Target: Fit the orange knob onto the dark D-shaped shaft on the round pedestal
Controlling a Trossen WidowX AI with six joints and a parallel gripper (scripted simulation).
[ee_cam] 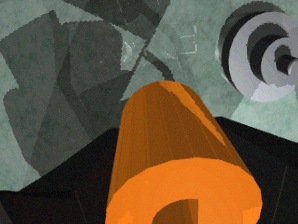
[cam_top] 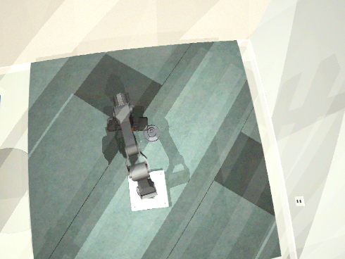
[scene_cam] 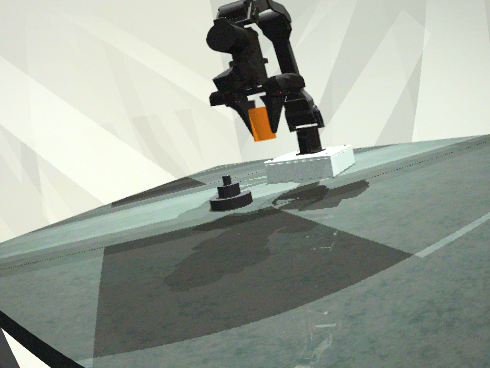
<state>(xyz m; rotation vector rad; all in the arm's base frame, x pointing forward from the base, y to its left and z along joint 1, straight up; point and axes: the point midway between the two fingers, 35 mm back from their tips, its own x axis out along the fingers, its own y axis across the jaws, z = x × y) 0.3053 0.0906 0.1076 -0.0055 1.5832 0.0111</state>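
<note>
Now: the dark pedestal 110 mm to the right of my gripper tip, 100 mm below it and 10 mm ahead of it. Round my gripper tip: orange knob (20 mm above).
</note>
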